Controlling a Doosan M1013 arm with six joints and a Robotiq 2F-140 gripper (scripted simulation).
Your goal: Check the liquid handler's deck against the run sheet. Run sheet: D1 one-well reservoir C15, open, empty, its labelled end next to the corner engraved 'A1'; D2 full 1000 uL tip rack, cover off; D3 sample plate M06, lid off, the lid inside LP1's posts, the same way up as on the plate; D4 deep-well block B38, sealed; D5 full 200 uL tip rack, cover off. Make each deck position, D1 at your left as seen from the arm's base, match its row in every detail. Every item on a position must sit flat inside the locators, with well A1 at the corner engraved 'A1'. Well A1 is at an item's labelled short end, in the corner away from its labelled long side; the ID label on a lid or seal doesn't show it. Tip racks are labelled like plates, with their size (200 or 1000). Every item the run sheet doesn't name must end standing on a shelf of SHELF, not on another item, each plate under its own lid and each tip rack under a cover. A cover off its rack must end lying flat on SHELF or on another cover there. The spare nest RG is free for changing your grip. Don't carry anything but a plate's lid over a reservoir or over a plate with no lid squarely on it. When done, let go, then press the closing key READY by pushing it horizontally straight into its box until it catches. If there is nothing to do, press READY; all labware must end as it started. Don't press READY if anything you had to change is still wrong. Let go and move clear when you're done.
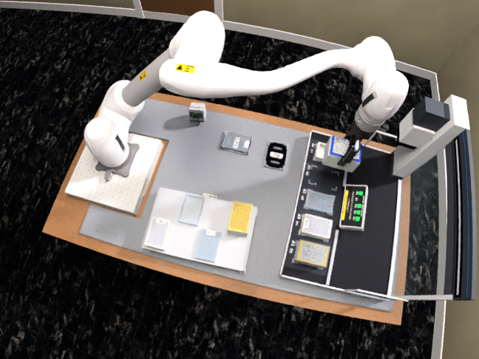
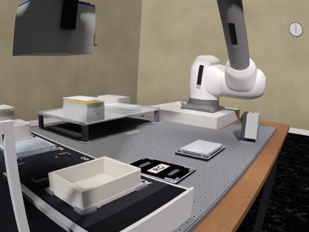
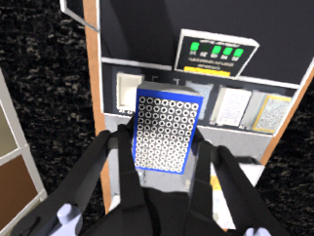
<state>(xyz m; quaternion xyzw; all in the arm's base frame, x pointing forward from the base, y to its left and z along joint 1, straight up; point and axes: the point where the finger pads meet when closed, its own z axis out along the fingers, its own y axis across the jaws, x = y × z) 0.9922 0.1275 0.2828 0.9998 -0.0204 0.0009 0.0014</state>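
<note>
My hand is 1 cm short of the white reservoir, 12 cm to the right of it and 27 cm above it. From my hand the other things lie so: blue-rimmed tip rack 1 cm behind, 1 cm to the right; then RG nest 24 cm behind, 8 cm to the left, 32 cm below; then clear plate 1 cm behind, 12 cm to the right, 27 cm below.
</note>
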